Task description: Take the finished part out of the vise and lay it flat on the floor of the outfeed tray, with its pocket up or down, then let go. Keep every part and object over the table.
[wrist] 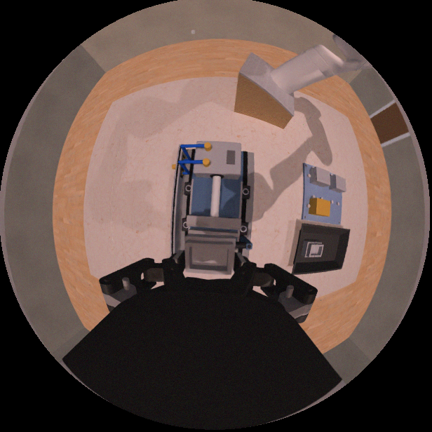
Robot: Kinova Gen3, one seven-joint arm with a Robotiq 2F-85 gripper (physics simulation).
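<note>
My gripper (209,258) is shut on the grey finished part (209,254), one finger on each side. The part's rectangular pocket faces the camera. The part is raised above the near end of the vise (202,196) and hides some of it. The vise's jaw plate (213,223) shows just beyond the part; the exact height of the part over the vise is hard to tell. The black outfeed tray (332,261) stands to the right, apart from the vise. A small light grey square piece with a recess (314,249) shows inside it.
A blue board (313,190) with grey blocks (320,177) and an orange block (319,206) lies beyond the tray. Blue nozzle tubes (194,162) with orange tips rise at the vise's far left. A large tan and grey block (260,102) on a pale arm (305,68) stands at the far right.
</note>
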